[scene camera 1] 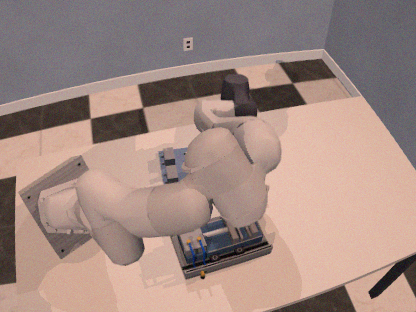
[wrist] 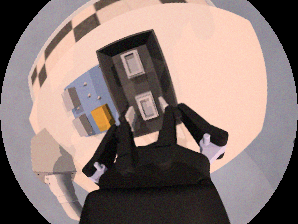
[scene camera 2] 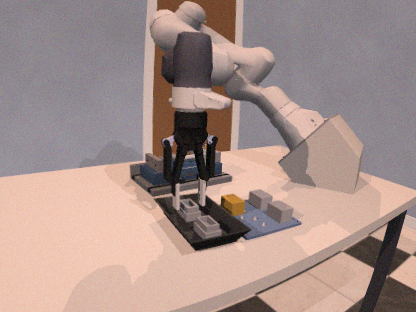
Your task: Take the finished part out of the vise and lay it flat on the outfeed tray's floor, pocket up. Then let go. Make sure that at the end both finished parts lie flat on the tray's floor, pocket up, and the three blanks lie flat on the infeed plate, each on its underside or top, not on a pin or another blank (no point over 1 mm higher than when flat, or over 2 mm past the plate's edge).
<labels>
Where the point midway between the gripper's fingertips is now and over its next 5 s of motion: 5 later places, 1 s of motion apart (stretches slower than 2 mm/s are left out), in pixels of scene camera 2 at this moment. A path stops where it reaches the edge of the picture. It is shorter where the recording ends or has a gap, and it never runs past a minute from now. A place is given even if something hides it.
My gripper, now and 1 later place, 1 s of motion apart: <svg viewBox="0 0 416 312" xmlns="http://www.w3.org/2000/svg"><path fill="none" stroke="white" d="M188 205L188 165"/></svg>
</labels>
